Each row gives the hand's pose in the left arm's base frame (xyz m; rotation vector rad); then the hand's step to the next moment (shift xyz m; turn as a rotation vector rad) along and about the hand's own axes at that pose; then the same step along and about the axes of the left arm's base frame.
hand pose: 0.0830 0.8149 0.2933 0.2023 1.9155 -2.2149
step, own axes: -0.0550 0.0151 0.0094 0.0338 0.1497 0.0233
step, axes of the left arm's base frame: 0.0573 -0.0077 -0.0001 0.0044 -0.0456 -0.1483
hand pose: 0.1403 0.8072 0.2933 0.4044 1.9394 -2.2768
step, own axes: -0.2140 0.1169 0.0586 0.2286 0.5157 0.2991
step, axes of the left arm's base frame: 0.2285 -0.0942 -0.0426 -0.1188 -0.3634 -0.5114
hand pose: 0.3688 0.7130 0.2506 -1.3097 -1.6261 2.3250
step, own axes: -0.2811 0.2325 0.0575 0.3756 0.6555 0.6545
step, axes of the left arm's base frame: 0.2445 -0.2768 -0.0026 -0.3797 -0.6341 -0.6729
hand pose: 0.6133 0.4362 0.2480 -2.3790 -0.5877 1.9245
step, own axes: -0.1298 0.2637 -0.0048 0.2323 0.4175 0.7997
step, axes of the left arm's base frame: 0.0548 -0.2833 0.0563 -0.6058 -0.4877 -0.5128
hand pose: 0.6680 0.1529 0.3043 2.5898 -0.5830 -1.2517
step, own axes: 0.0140 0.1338 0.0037 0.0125 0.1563 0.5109
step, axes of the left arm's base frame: -0.0297 -0.1266 0.0345 -0.4348 -0.1531 -0.2704
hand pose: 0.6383 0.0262 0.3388 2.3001 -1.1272 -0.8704
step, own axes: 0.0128 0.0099 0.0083 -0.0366 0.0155 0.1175
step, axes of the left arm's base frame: -0.0051 -0.0169 -0.0042 -0.1076 0.0086 -0.0611
